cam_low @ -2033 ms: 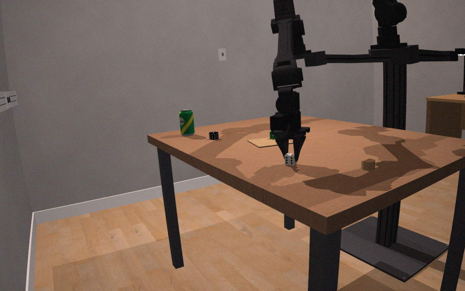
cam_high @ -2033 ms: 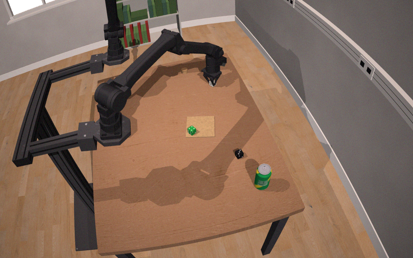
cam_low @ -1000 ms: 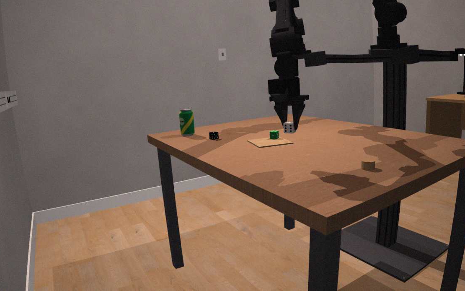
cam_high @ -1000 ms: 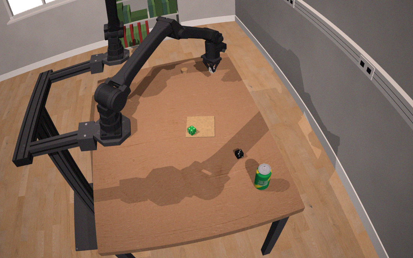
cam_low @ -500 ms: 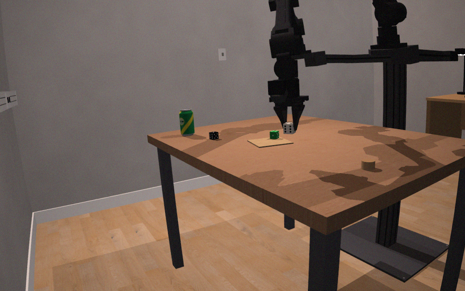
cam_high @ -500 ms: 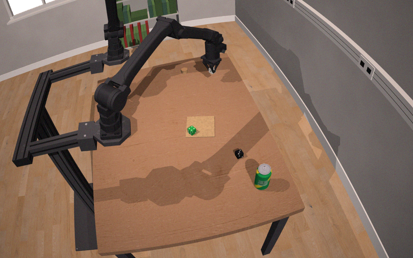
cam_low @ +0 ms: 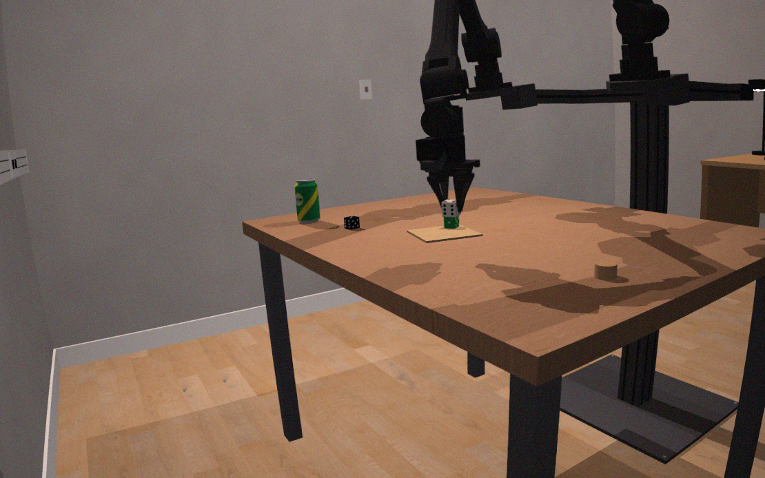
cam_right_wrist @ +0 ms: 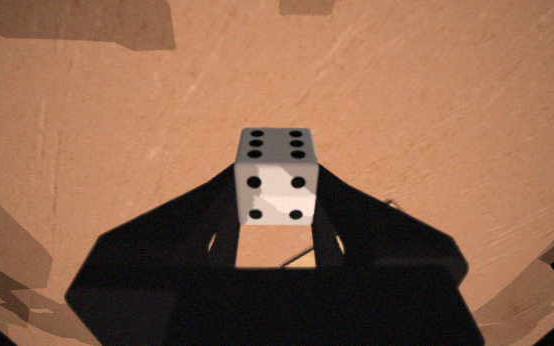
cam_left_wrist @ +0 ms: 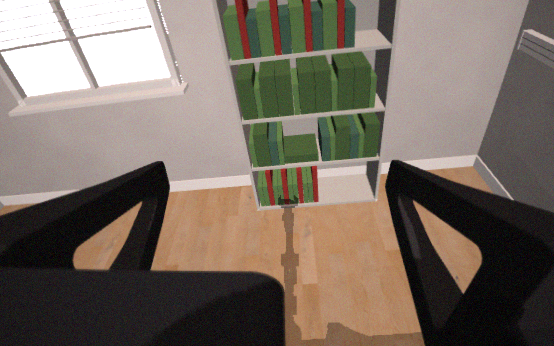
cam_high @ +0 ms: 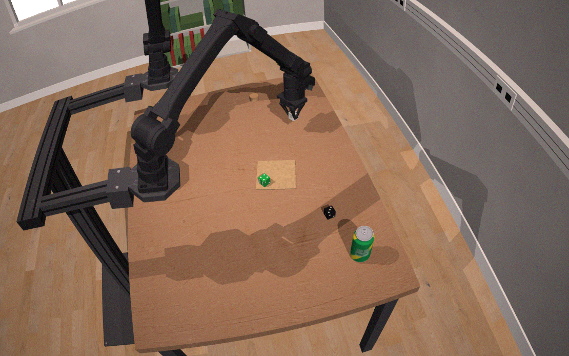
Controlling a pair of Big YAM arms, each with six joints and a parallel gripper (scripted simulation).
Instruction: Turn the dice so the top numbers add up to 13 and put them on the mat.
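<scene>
My right hand is 19 cm to the left of the mat, 11 cm past it and 10 cm above it. Also, from my right hand: green die (23 cm to the right, 16 cm behind, 8 cm below); then small wooden cylinder (29 cm to the left, 11 cm behind, 9 cm below).
</scene>
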